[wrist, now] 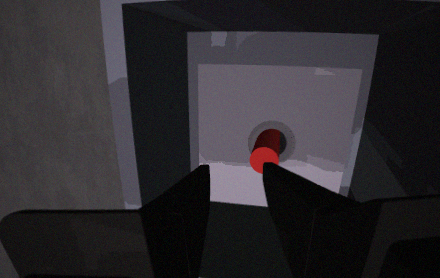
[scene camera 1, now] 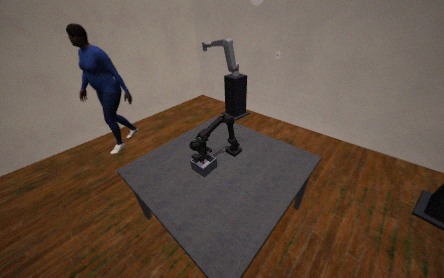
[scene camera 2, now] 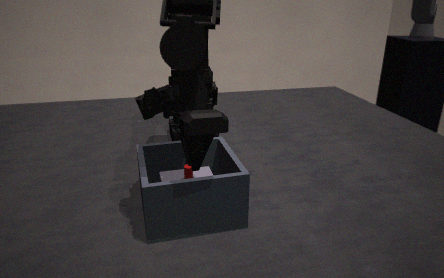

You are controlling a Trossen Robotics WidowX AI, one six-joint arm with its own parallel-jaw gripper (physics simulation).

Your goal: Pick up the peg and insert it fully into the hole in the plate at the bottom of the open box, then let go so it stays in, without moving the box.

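Places are measured from the arm's base along level axes (x ahead, y left, z up), in centimetres.
Where they show: gripper, between the fingertips: (wrist: 236,172) (scene camera 1: 202,161) (scene camera 2: 193,168); arm's base, origin of its link: (scene camera 1: 233,149).
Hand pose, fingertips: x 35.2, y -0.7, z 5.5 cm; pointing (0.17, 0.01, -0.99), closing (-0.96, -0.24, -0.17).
Each offset is from my fingertips to the top centre of the thing. "*": to the spot under its first point. Level surfaces: height alone.
The red peg @[dx -1.5, dy -0.9, dz -0.2 cm] (scene camera 1: 203,161) (scene camera 2: 188,171) (wrist: 264,160) stands in the ringed hole @[* dx -1.4, dy -2.0, dz -2.9 cm] (wrist: 272,125) of the pale plate @[dx -1.7, dy -0.9, dz -2.9 cm] (scene camera 2: 203,172) (wrist: 235,100), with its upper part sticking out. How deep its lower end sits is hidden. The plate lies on the bottom of the open grey box @[dx -2.1, dy -0.9, dz +0.8 cm] (scene camera 1: 204,171) (scene camera 2: 197,207) (wrist: 117,110). My gripper (scene camera 2: 194,167) (wrist: 236,172) reaches down into the box. Its fingers are part-way apart with a bare gap between them. In the wrist view the right fingertip overlaps the edge of the peg's top; whether they touch is unclear.
The box walls rise around the fingers. The box stands on a grey table @[dz -8.9 cm] (scene camera 1: 225,200) (scene camera 2: 325,215). A person in blue (scene camera 1: 102,75) is beyond the table at the left. A pale robot arm (scene camera 1: 229,55) stands on a black pedestal (scene camera 1: 235,95) behind the table.
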